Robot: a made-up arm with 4 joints.
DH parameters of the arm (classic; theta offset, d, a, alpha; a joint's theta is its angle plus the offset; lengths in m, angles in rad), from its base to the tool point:
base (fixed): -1.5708 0.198 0 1.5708
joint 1: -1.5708 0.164 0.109 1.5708
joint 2: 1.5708 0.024 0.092 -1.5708
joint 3: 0 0.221 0 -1.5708
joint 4: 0 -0.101 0.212 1.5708
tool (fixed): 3.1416 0.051 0 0
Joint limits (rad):
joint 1: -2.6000..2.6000
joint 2: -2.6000..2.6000
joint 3: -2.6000..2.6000
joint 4: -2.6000..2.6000
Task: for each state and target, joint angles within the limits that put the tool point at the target. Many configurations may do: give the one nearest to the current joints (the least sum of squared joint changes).
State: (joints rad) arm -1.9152 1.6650 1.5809 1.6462
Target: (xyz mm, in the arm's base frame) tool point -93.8 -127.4 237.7
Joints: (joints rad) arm -2.1546 1.8022 1.7021 2.2494
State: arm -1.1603 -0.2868 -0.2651 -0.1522
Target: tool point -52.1 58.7 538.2
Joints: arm -0.4166 0.6671 -0.6016 -0.5852
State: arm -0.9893 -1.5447 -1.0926 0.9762
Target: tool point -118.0 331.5 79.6
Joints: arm -0.6516 -2.1973 -0.5325 0.9891
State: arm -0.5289 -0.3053 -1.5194 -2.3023
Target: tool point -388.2 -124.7 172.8
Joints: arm -1.1745 -1.2003 -0.8774 -2.6000
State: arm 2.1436 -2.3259 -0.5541 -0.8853
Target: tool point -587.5 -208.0 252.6
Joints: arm 2.1586 -1.8127 -0.7062 -1.5551
